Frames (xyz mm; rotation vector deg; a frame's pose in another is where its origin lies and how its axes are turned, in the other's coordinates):
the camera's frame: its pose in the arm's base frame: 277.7 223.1 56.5 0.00 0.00 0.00
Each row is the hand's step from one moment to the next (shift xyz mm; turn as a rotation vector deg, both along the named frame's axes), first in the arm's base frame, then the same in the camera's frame.
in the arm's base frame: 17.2 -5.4 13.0 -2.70 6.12 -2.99
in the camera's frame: 17.2 -5.4 13.0 -2.70 6.12 -2.99
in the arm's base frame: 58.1 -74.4 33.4 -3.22 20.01 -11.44
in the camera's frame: 58.1 -74.4 33.4 -3.22 20.01 -11.44
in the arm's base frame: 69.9 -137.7 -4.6 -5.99 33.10 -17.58
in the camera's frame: 69.9 -137.7 -4.6 -5.99 33.10 -17.58
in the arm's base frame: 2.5 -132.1 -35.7 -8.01 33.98 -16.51
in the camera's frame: 2.5 -132.1 -35.7 -8.01 33.98 -16.51
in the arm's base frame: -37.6 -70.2 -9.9 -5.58 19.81 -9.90
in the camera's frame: -37.6 -70.2 -9.9 -5.58 19.81 -9.90
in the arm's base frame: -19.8 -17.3 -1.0 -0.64 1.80 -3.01
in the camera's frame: -19.8 -17.3 -1.0 -0.64 1.80 -3.01
